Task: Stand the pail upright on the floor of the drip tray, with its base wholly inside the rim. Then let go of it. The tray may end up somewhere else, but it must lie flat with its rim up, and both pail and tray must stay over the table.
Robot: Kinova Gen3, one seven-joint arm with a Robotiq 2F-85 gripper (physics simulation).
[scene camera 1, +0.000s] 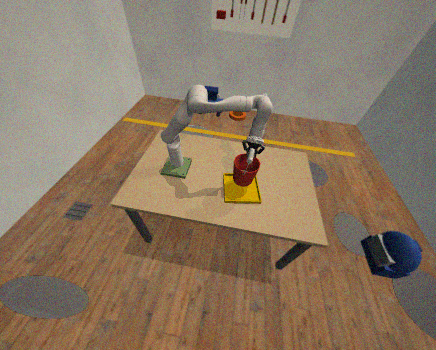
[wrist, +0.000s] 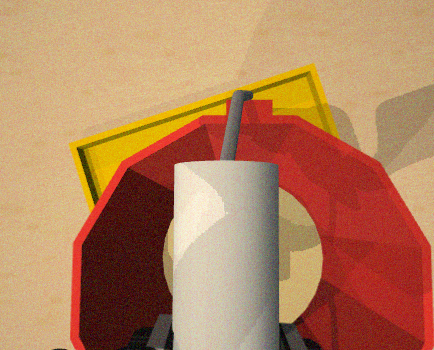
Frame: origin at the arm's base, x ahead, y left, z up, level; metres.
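Seen in the pictures: gripper, fingertip midpoint: (scene camera 1: 250,156) (wrist: 224,346); arm's base, origin of the base link: (scene camera 1: 177,162).
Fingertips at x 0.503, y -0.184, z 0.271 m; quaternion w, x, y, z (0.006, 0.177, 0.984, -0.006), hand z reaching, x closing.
Note:
Pixels of each thing's top centre, then the offset from my fingertips to it. "spot": a spot on its surface instead. Level surfaces: height alone.
- red pail, surface spot: (wrist: 360,215) spot: dx -0.086, dy -0.018, dz -0.096 m
- yellow drip tray, middle of its top: (wrist: 231,226) (scene camera 1: 241,186) dx -0.013, dy -0.021, dz -0.275 m
- wooden table, its level: dz -0.302 m
A red pail (scene camera 1: 245,172) (wrist: 360,215) hangs upright, or nearly so, from its handle with a white grip (scene camera 1: 251,157) (wrist: 225,240). My gripper (scene camera 1: 251,152) (wrist: 225,332) is shut on that grip, above the pail's mouth. The yellow drip tray (scene camera 1: 242,202) (wrist: 150,121) lies flat on the table, rim up. In the scene view the pail overlaps the tray's back part, and a shadow falls on the tray floor. In the wrist view the pail hides much of the tray. The pail's base against the rim, and any gap beneath it, cannot be told.
The wooden table (scene camera 1: 295,210) carries the arm's green base plate (scene camera 1: 176,168) left of the tray. On the floor beyond the table are an orange ring-shaped thing (scene camera 1: 237,118) and a blue object (scene camera 1: 212,94). A blue rounded object (scene camera 1: 402,254) is at the right front.

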